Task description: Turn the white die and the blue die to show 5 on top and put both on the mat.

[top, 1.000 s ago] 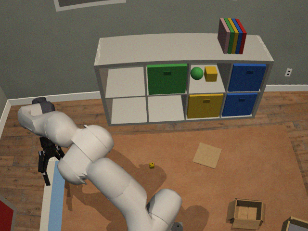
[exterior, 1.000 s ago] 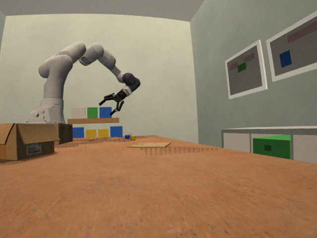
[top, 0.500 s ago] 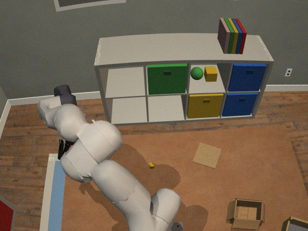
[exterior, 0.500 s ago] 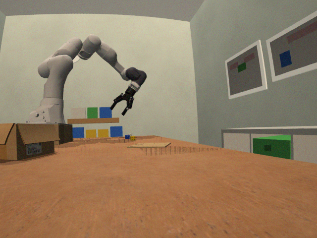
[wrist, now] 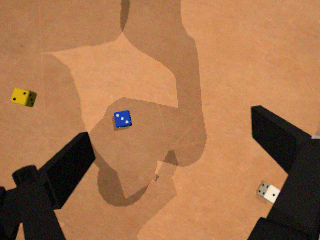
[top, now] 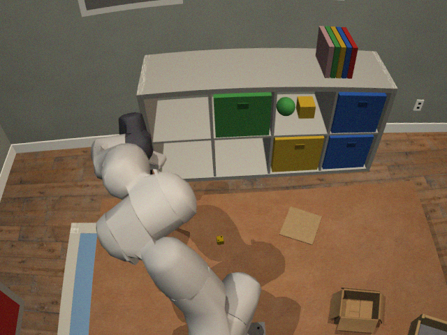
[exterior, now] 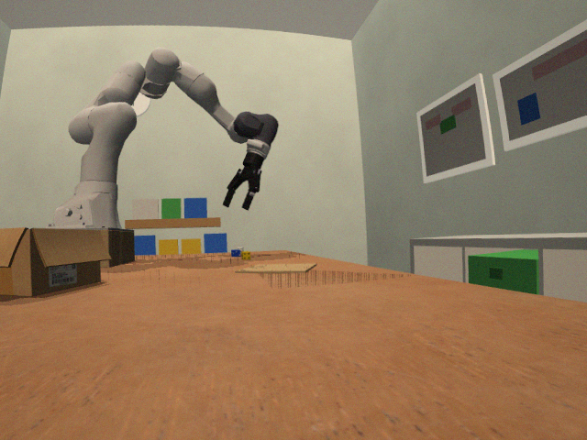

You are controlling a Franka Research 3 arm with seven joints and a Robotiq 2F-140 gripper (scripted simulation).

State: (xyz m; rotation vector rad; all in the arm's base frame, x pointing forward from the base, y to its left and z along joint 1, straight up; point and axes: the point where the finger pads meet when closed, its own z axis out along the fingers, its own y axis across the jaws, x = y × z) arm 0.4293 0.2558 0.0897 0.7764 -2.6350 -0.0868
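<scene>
My gripper is now 230 mm to the left of the yellow die, 180 mm above it and 30 mm short of it. Also, from my hand: tan mat 550 mm to the right, 190 mm below, 80 mm ahead; blue die 180 mm below, 60 mm to the right; white die 220 mm to the left, 180 mm below, 20 mm ahead.
</scene>
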